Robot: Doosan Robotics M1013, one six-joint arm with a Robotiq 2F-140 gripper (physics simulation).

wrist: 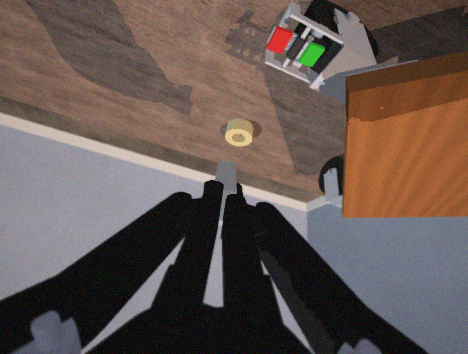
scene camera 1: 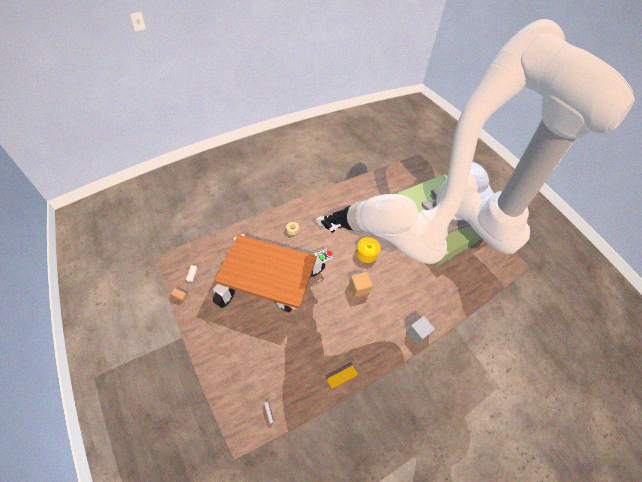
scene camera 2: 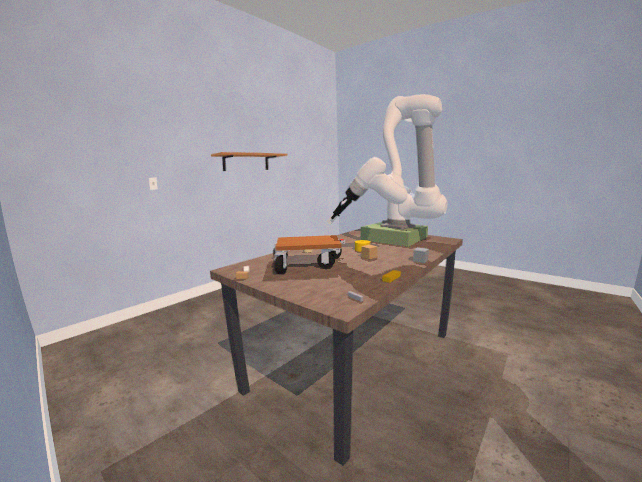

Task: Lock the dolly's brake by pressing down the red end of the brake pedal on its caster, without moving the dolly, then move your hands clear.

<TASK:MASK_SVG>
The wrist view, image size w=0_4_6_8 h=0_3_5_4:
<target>gripper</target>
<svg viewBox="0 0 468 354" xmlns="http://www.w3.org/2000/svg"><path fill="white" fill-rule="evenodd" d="M429 353L368 308L275 206L268 202L258 202L256 207L247 204L246 199L243 197L242 185L236 183L235 162L221 160L218 162L215 180L204 183L204 191L201 198L192 199L192 196L186 192L173 193L56 276L0 300L0 354L81 354L81 350L101 333L184 238L174 264L170 264L167 268L151 307L137 314L85 354L312 354L296 335L284 325L272 280L315 354ZM261 261L264 264L269 275L264 274ZM218 225L222 226L220 239L222 239L223 307L214 307L203 303Z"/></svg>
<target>dolly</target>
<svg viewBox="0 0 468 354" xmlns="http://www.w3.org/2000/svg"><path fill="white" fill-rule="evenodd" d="M291 1L278 26L274 27L267 41L265 63L308 82L310 88L345 104L344 158L333 157L328 160L319 175L319 187L325 193L326 203L342 207L343 218L468 216L468 51L382 67L375 60L379 53L379 47L375 38L354 13L348 12L328 0L313 0L305 14L302 15L300 5ZM302 64L308 66L309 75L298 71ZM288 50L284 63L274 60L275 52L282 54L283 50ZM292 18L299 21L294 32L286 29Z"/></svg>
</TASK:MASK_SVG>
